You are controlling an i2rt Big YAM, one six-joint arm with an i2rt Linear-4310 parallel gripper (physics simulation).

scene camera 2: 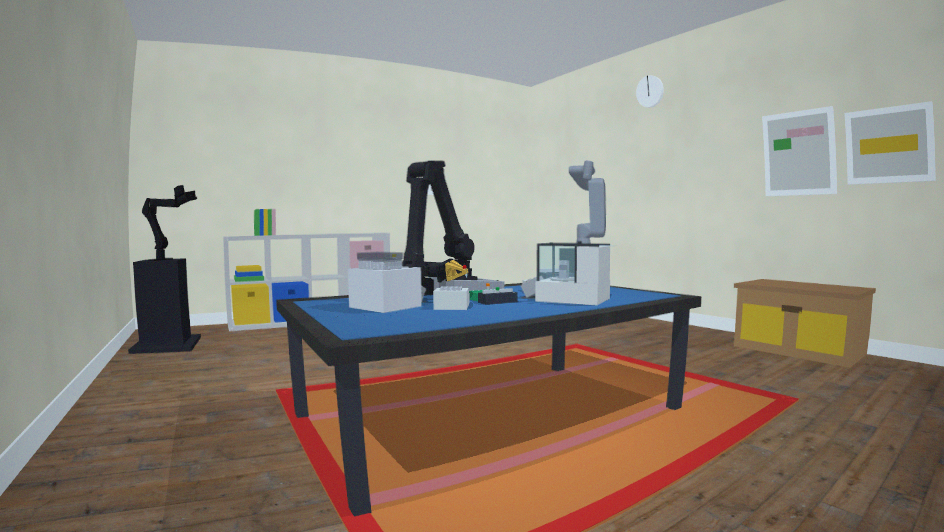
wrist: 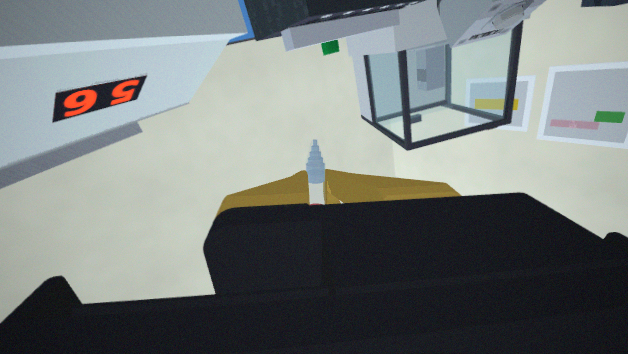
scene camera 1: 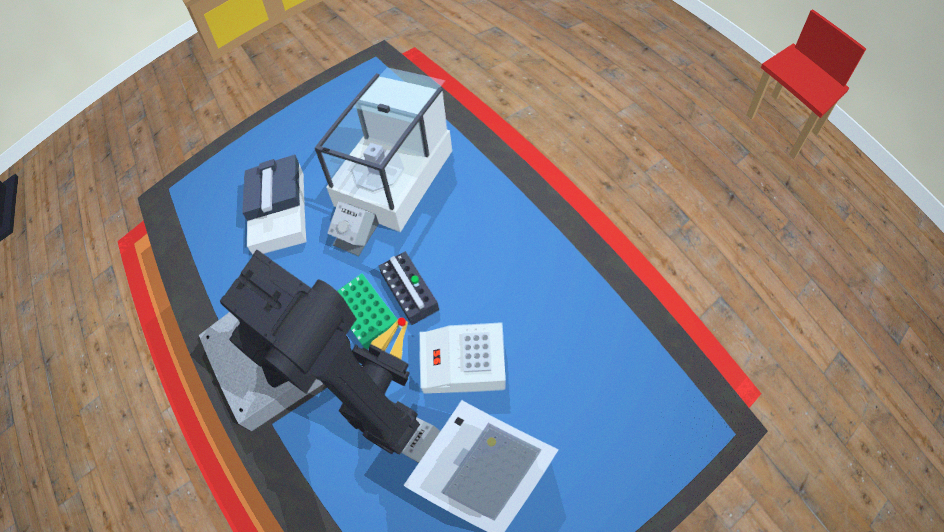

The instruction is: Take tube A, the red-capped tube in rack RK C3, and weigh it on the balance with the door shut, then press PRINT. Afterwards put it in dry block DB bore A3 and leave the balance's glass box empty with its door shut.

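The red-capped tube A [scene camera 1: 401, 321] [scene camera 2: 464, 267] [wrist: 315, 167] is held between the yellow fingers of my gripper [scene camera 1: 399, 327] [wrist: 314, 181], which is shut on it. In the wrist view the tube's tapered, ribbed end points away from the gripper. The tube is above the table, near the green rack RK [scene camera 1: 366, 310] and the white dry block DB [scene camera 1: 449, 381] [scene camera 2: 451, 300] [wrist: 170, 65], which has red digits. The balance [scene camera 1: 423, 191] [scene camera 2: 591, 284] stands farther off, with a small grey piece inside its glass box. Whether its door is fully shut is hard to tell.
A black rack [scene camera 1: 428, 313] with a green-capped tube is beside the green rack. A control unit [scene camera 1: 347, 224] stands by the balance. A dark-lidded white device [scene camera 1: 280, 231] is left of it. A large white box [scene camera 1: 429, 472] stands beyond the dry block, close to the arm's elbow.
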